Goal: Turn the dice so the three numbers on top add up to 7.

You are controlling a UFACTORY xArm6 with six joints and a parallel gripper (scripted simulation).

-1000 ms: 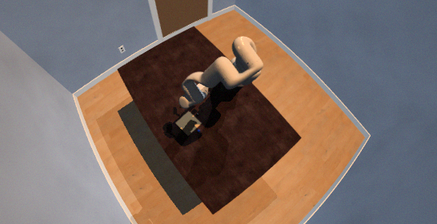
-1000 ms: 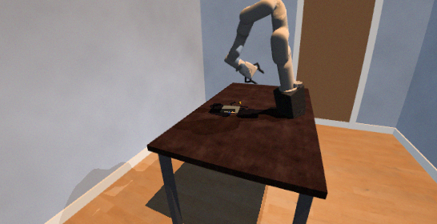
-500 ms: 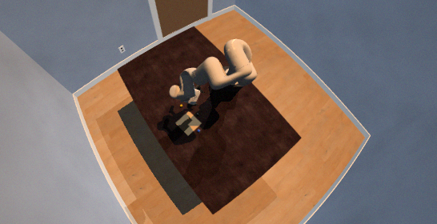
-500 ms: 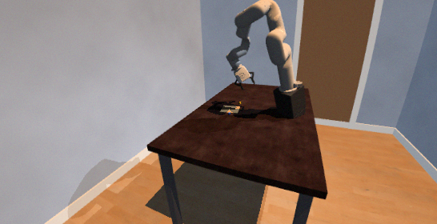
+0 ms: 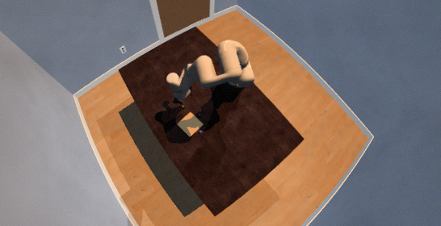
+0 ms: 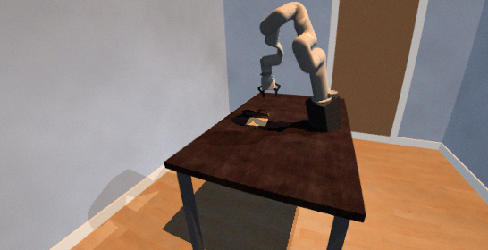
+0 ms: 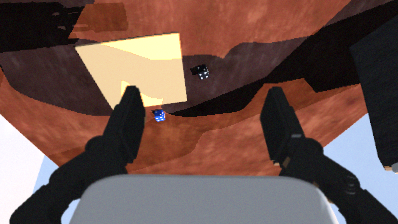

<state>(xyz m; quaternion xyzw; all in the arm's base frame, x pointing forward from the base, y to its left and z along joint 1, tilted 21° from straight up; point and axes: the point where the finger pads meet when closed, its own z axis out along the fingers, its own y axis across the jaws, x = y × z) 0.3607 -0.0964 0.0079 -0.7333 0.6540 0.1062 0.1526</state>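
The yellow die lies 2 cm ahead of my hand, 3 cm to the right of it and 16 cm below it. Also, from my hand: mat (6 cm ahead, 12 cm to the left, 16 cm below); then blue die (4 cm ahead, 21 cm to the left, 16 cm below); then black die (4 cm behind, 10 cm to the left, 16 cm below).
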